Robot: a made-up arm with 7 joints. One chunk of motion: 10 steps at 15 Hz.
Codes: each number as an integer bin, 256 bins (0 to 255) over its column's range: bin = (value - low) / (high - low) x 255, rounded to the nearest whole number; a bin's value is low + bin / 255 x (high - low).
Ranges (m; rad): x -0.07..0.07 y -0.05..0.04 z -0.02..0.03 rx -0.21..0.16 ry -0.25..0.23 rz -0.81..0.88
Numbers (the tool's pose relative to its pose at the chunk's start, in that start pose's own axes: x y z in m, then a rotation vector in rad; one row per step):
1: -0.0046 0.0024 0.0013 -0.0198 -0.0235 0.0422
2: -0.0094 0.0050 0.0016 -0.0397 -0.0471 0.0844
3: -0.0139 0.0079 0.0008 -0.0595 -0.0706 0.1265
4: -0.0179 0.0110 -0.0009 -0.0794 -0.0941 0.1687
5: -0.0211 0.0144 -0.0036 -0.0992 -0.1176 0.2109
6: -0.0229 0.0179 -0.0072 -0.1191 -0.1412 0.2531
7: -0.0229 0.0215 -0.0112 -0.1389 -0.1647 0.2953
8: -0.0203 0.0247 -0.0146 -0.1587 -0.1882 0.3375
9: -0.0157 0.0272 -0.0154 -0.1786 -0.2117 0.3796
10: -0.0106 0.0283 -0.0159 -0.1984 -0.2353 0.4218
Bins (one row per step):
1: 119 148 109 131 120 129
2: 110 156 110 117 108 135
3: 102 164 106 104 95 141
4: 95 173 97 90 83 148
5: 89 182 84 76 70 154
6: 86 192 65 63 58 160
7: 86 203 45 49 45 167
8: 91 212 28 35 33 173
9: 99 219 23 22 20 179
10: 108 222 21 8 8 186

